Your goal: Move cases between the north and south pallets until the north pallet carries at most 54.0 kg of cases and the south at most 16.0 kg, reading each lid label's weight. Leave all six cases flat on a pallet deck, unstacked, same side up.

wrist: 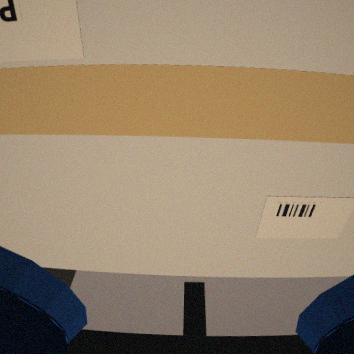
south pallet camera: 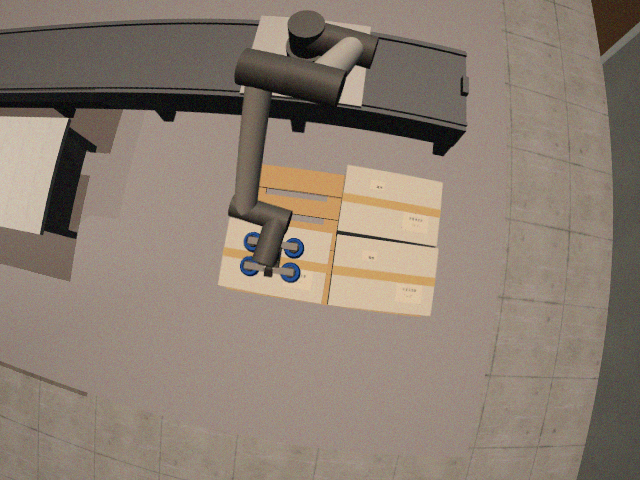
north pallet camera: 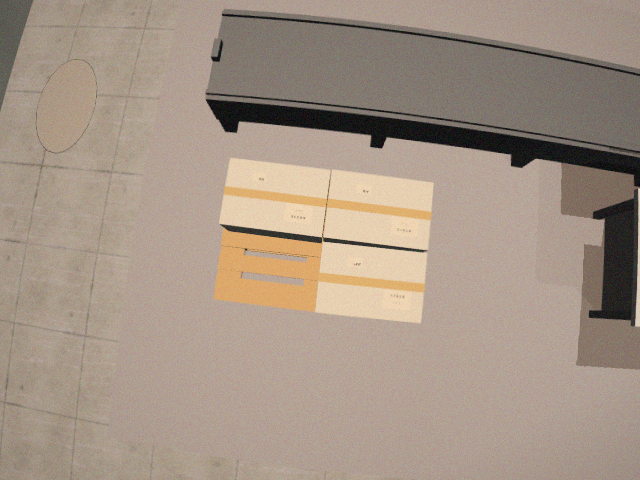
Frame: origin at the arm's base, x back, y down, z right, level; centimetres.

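Where they show: hand, tool point: [wrist: 196, 226]; arm's base, link origin: [south pallet camera: 307, 56].
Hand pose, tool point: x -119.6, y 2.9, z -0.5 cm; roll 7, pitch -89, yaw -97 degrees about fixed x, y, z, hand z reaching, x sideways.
Each offset is from my tool point to the top centre of the thing.
The north pallet [north pallet camera: 263, 294] carries three cases: back left [north pallet camera: 273, 183], back right [north pallet camera: 379, 198] and front right [north pallet camera: 369, 304]. Its front-left deck is bare. The south pallet [south pallet camera: 302, 178] carries a back-right case @(dx +39.8, dy +15.0, dz -59.7 cm) [south pallet camera: 387, 224], a front-right case @(dx -0.4, dy +10.4, dz -60.0 cm) [south pallet camera: 377, 289] and a front-left case @(dx -0.4, dy +10.2, dz +0.2 cm) [south pallet camera: 235, 235] [wrist: 175, 175]. Its back-left deck is bare. All cases lie flat, unstacked. My vacuum head [south pallet camera: 271, 256] [wrist: 192, 320] is open, over the front-left south case, holding nothing. That lid shows a tan band, a barcode and part of a label. No weight is readable.
The long floor rail [north pallet camera: 413, 77] [south pallet camera: 155, 56] runs behind both pallets. The arm's carriage [south pallet camera: 356, 87] stands behind the south pallet. A pale-topped stand [south pallet camera: 31, 170] is at the left of the south view. A flat disc [north pallet camera: 67, 105] lies at the left of the north view.
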